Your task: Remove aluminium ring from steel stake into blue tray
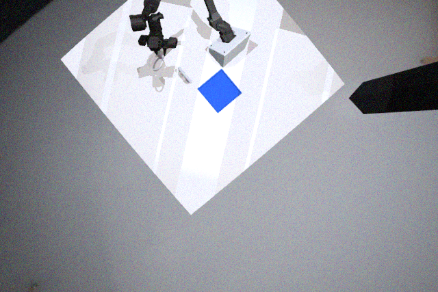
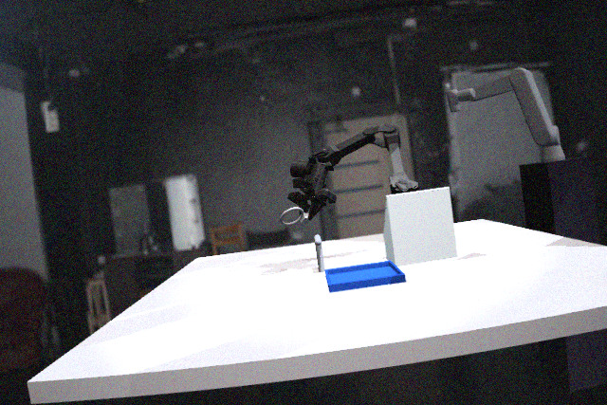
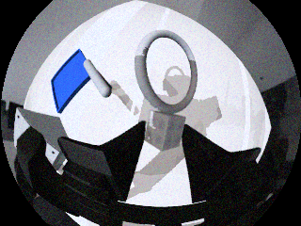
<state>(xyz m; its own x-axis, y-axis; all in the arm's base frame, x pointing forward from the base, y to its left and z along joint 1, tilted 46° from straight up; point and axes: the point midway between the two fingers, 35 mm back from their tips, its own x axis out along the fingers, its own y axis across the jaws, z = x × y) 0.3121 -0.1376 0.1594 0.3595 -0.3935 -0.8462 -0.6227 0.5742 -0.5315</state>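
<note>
Right now the aluminium ring is 4 cm ahead of my gripper tip, 2 cm to the left of it and 2 cm above it. Round my gripper tip: blue tray: 35 cm to the left, 14 cm below, 10 cm behind.
</note>
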